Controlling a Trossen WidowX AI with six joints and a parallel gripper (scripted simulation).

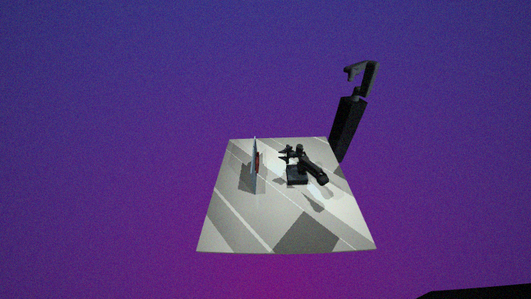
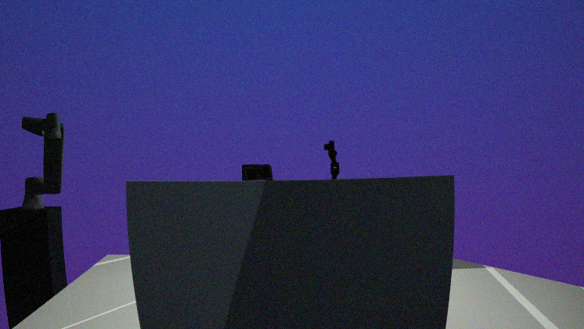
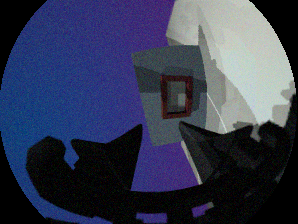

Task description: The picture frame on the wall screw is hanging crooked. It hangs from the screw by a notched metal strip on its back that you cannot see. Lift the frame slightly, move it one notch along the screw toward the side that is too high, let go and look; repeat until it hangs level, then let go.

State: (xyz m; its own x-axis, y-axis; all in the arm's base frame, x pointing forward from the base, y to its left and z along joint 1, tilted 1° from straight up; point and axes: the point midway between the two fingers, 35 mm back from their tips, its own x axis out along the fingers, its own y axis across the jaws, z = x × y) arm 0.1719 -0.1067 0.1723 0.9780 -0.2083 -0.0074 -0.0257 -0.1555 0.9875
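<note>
The picture frame lies 20 cm ahead of my gripper tip, 9 cm below it and 4 cm to the right of it. Also, from my gripper tip: upright panel (21 cm ahead, 10 cm below, 3 cm to the right).
</note>
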